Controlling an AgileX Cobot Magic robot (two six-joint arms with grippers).
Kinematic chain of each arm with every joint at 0, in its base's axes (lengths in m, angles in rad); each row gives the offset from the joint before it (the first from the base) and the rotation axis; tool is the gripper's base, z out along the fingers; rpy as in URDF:
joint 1: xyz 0 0 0.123 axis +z
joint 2: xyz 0 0 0 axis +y
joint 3: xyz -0.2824 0 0.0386 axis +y
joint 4: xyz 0.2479 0 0.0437 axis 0.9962 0 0.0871
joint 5: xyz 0 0 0 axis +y
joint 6: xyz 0.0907 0 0.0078 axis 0.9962 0 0.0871
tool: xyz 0 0 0 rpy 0 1.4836 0
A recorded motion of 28 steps. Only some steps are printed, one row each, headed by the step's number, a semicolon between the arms.
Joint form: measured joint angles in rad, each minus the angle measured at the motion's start. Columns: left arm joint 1, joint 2, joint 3, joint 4, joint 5, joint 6; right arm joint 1, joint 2, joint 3, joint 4, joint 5, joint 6.
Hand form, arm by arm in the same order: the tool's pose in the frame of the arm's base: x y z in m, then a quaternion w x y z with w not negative. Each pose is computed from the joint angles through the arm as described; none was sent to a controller.
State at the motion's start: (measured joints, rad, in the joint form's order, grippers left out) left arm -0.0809 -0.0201 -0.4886 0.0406 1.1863 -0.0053; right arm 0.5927 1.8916 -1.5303 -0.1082 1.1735 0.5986
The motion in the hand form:
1: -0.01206 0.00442 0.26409 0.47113 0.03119 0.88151 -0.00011; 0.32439 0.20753 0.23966 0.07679 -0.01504 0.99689 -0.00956
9: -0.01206 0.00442 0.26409 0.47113 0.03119 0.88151 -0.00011; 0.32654 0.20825 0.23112 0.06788 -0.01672 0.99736 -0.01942
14: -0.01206 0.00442 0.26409 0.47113 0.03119 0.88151 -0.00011; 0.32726 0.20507 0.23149 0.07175 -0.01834 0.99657 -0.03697
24: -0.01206 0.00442 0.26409 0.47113 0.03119 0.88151 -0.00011; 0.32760 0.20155 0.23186 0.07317 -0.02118 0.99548 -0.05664
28: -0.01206 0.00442 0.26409 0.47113 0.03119 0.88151 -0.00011; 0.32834 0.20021 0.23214 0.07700 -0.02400 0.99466 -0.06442
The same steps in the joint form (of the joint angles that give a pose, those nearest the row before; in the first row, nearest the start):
1: 0.0000 0.0000 0.0000 0.0000 0.0000 0.0000; 0.0000 0.0066 0.0000 0.0000 0.0000 0.0000
9: 0.0000 0.0000 0.0000 0.0000 0.0000 0.0000; 0.0000 0.0288 0.0000 -0.0071 0.0037 0.0000
14: 0.0000 0.0000 0.0000 0.0000 0.0000 0.0000; 0.0000 0.0285 0.0000 -0.0427 0.0177 0.0079
24: 0.0000 0.0000 0.0000 0.0000 0.0000 0.0000; 0.0000 0.0285 0.0000 -0.0784 0.0379 0.0124
28: 0.0000 0.0000 0.0000 0.0000 0.0000 0.0000; 0.0000 0.0285 0.0000 -0.0966 0.0404 0.0124

